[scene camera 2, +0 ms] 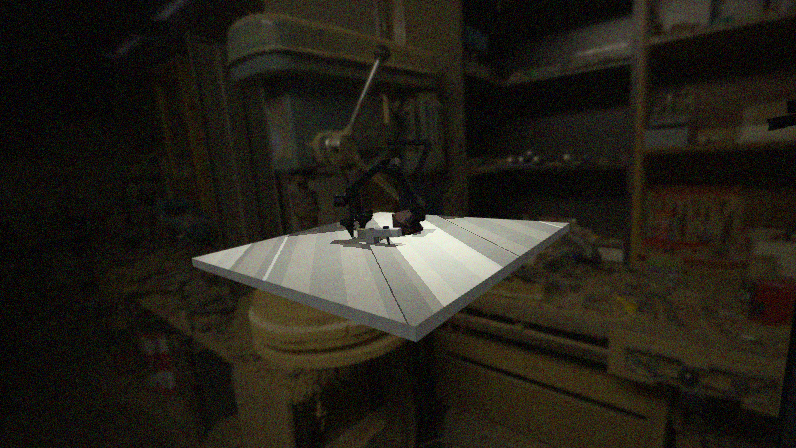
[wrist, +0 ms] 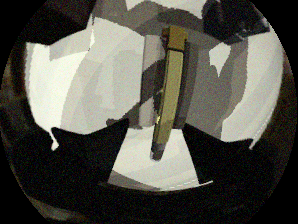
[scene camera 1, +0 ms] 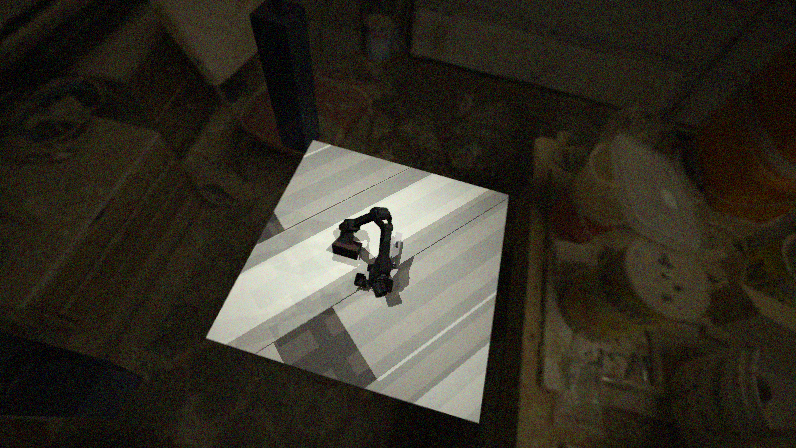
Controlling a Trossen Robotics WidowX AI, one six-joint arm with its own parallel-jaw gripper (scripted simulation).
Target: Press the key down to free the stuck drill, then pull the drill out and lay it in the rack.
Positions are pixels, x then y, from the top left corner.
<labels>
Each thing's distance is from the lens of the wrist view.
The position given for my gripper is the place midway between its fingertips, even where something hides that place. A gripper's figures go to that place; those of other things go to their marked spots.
my gripper (wrist: 156, 123): 10 cm
drill (wrist: 171, 76): 5 cm
</labels>
